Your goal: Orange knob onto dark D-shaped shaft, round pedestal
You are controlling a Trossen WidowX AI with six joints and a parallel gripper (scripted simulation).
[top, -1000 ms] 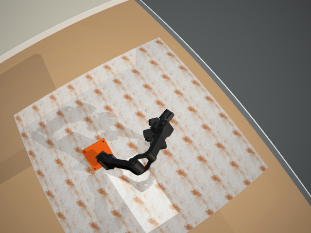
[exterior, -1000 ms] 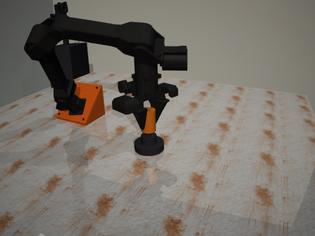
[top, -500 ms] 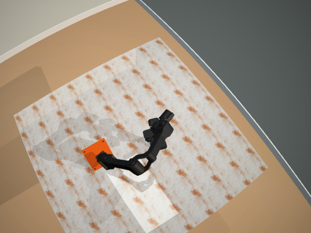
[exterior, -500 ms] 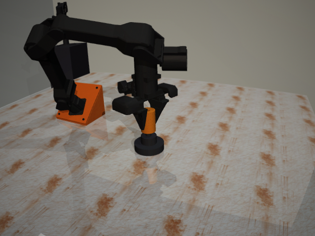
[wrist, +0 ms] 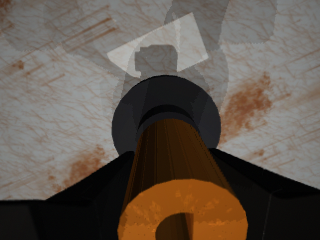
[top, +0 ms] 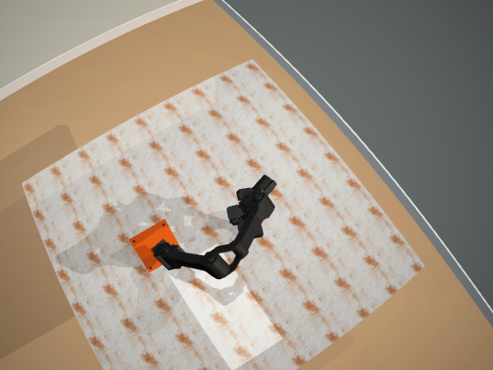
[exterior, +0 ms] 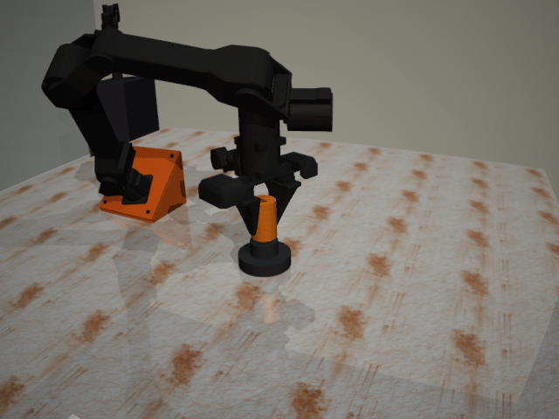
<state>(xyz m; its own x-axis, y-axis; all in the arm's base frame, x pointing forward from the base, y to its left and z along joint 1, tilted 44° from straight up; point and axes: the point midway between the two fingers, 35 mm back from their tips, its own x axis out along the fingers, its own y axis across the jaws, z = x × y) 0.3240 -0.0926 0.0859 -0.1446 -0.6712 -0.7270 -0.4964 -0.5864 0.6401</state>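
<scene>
The dark round pedestal lies 30 mm below my gripper tip. From my gripper tip the other things lie so: orange knob 20 mm above.
</scene>
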